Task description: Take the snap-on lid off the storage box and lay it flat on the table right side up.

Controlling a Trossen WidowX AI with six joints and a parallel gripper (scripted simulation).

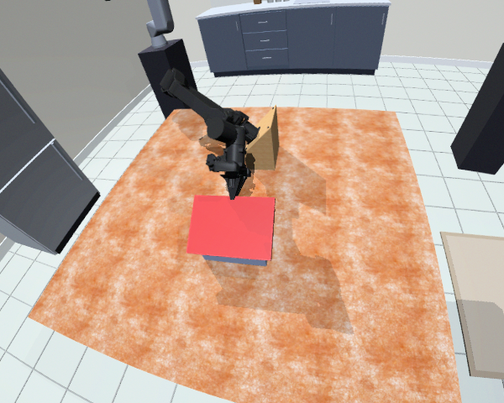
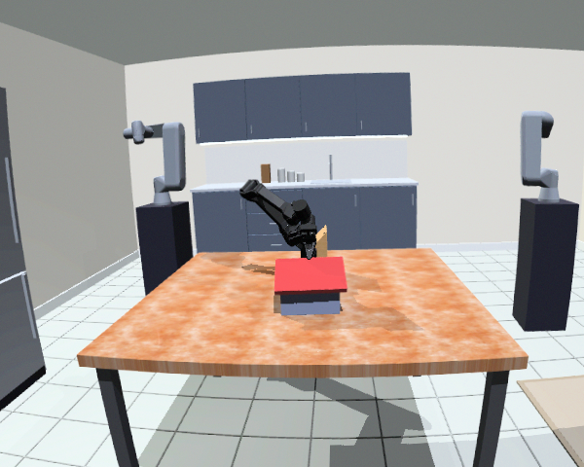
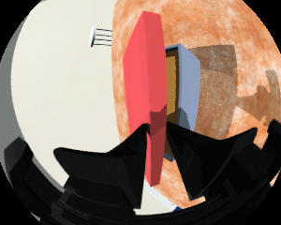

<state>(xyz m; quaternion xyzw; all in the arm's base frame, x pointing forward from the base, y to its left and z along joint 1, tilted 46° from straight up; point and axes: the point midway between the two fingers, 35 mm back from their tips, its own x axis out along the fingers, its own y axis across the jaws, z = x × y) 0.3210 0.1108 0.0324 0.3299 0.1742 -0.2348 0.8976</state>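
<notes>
My gripper tip is 7 cm short of the red lid, 3 cm above it and 1 cm to the right of it. Also, from my gripper tip: storage box 10 cm below, 6 cm ahead, 1 cm to the left.
</notes>
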